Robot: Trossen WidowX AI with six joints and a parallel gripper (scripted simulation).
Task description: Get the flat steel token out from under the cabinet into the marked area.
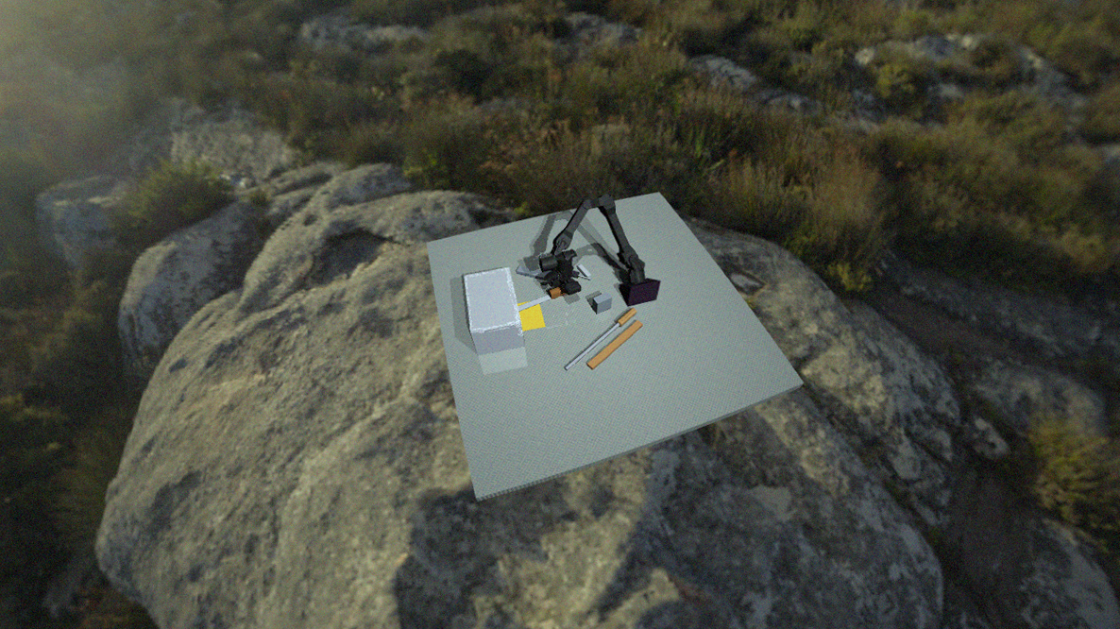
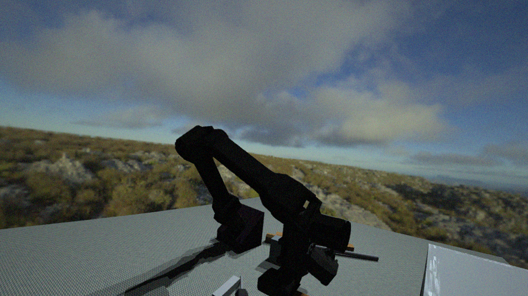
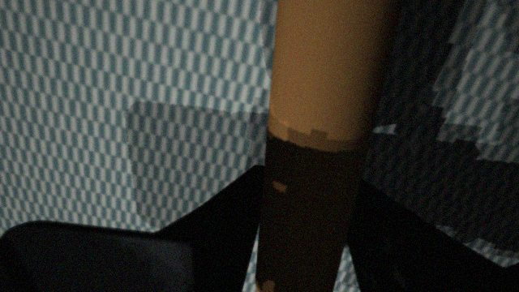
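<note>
My gripper tip is now 12 cm past the grey bar and 7 cm to the left of it. From my gripper tip the other things lie so: grey block: 11 cm behind, 15 cm to the left, 3 cm above; then small grey cube: 11 cm behind, 17 cm to the right; then wooden stick: 8 cm behind, 34 cm to the left.
</note>
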